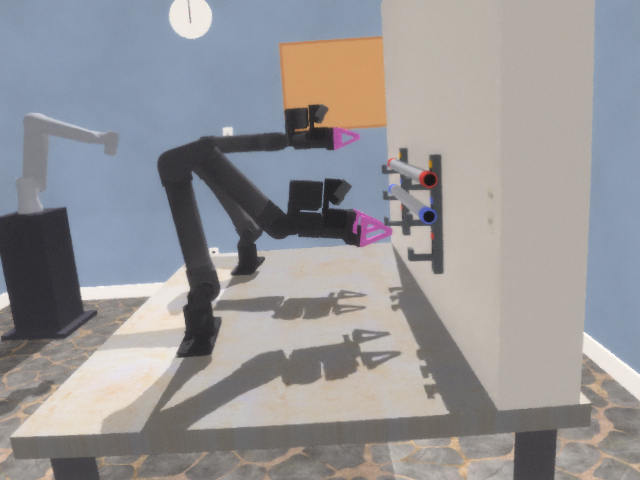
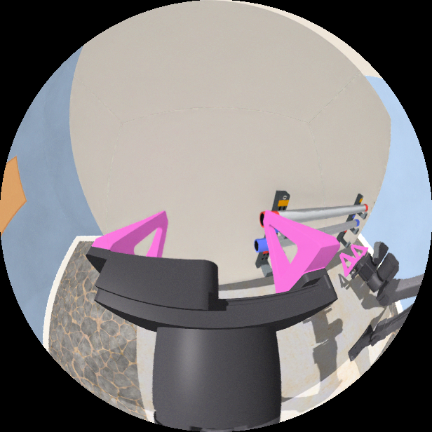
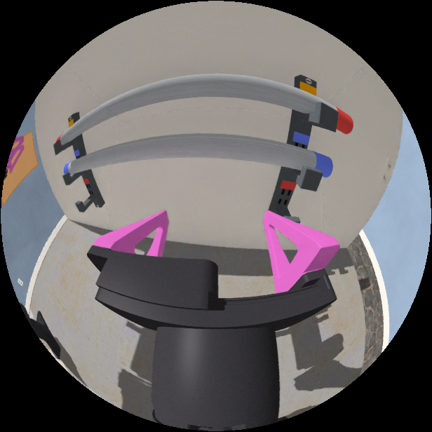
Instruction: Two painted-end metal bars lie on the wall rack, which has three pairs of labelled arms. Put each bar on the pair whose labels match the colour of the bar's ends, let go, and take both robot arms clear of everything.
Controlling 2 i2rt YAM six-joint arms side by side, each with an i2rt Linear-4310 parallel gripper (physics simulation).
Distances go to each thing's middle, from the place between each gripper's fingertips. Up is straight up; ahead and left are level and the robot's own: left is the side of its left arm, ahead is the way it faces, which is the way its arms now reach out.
Now: right hand 120 mm below the red-ended bar [image 3: 209, 84], 100 mm to the right of it and 60 mm short of it. From my right hand the other things lie so: blue-ended bar [image 1: 427, 215] 110 mm to the left, 60 mm ahead, 50 mm above.
Right now the red-ended bar is 360 mm to the right of my left hand, 100 mm ahead of it and 80 mm below it. Round my left hand: blue-ended bar (350 mm to the right, 160 mm below, 100 mm ahead).
